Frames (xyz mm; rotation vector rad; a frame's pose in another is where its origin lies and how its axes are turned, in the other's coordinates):
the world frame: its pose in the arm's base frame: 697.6 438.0 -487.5 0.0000 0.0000 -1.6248
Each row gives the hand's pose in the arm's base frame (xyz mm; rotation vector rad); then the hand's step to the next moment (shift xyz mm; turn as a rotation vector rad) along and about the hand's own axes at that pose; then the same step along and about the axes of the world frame.
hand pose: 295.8 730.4 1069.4 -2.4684 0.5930 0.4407
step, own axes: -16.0 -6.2 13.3 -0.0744 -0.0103 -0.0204
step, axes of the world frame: -16.7 -13.8 -1.0 -0.0162 -0.0553 0.0523
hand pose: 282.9 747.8 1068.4 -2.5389 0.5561 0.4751
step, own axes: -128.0 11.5 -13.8 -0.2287 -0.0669 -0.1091
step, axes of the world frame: -15.1 -112.8 61.2 -0.0547 -0.1434 0.2124
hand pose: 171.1 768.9 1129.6 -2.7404 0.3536 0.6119
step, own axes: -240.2 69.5 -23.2 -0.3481 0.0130 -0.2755
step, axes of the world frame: 43.4 -221.4 110.4 0.0603 -0.2047 0.3895
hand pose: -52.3 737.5 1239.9 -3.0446 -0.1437 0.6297
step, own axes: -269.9 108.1 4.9 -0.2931 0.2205 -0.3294
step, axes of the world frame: 146.2 -231.9 96.8 0.2570 -0.1047 0.4075
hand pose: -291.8 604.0 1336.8 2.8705 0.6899 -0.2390
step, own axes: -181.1 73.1 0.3 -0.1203 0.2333 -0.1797
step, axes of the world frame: 149.2 -117.6 45.3 0.2172 0.0342 0.2299
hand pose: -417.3 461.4 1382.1 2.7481 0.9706 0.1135
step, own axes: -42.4 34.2 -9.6 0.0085 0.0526 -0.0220
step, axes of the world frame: 51.4 -10.8 17.5 0.0284 0.0371 0.0338
